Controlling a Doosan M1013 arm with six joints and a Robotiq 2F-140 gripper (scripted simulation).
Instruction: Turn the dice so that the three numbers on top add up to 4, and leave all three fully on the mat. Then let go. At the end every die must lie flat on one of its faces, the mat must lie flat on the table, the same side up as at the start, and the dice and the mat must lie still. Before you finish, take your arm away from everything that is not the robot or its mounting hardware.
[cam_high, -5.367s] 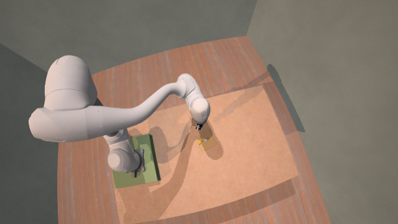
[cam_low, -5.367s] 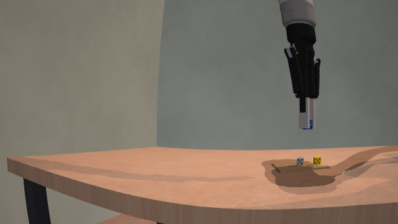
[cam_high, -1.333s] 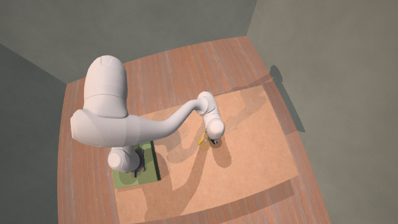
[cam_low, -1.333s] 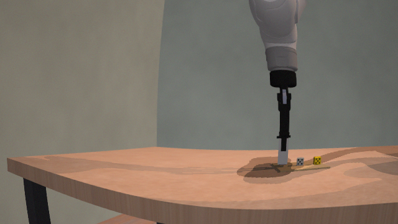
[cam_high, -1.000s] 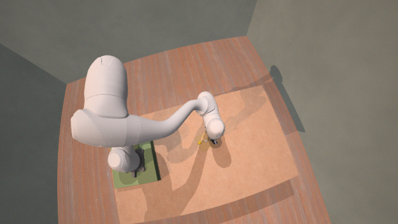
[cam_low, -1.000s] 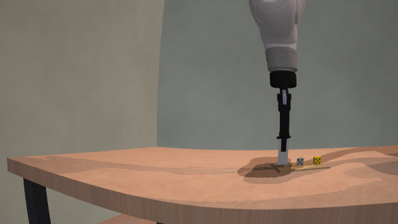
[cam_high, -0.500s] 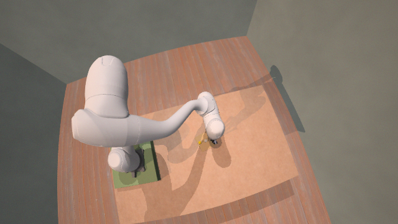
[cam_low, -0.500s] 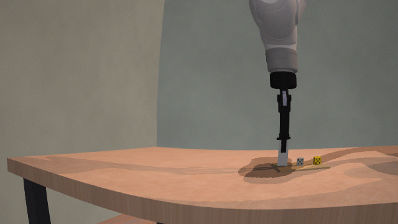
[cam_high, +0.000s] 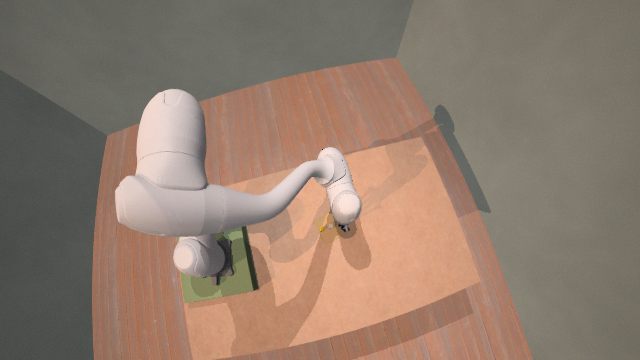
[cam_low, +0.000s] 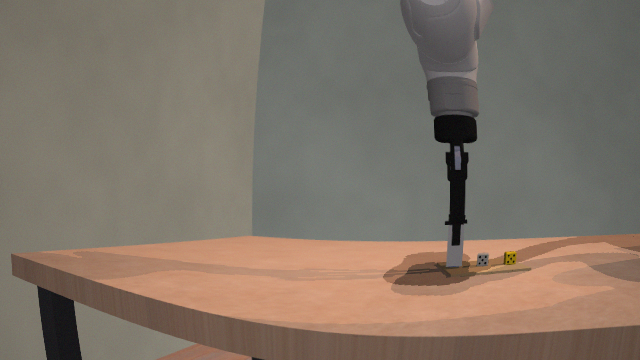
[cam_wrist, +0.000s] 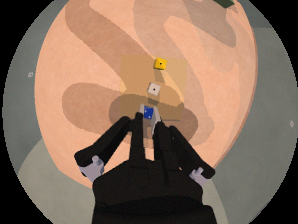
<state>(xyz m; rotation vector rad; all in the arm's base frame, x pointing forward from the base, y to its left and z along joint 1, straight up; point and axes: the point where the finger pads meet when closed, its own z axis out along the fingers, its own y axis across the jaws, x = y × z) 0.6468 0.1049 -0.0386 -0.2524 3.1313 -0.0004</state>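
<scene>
My hand is 20 mm above the blue die. From my hand the other things lie so: yellow die: 100 mm behind, 20 mm to the right, 30 mm below; then tan mat: 50 mm behind, 10 mm to the right, 40 mm below; then white die: 50 mm behind, 10 mm to the right, 30 mm below.
</scene>
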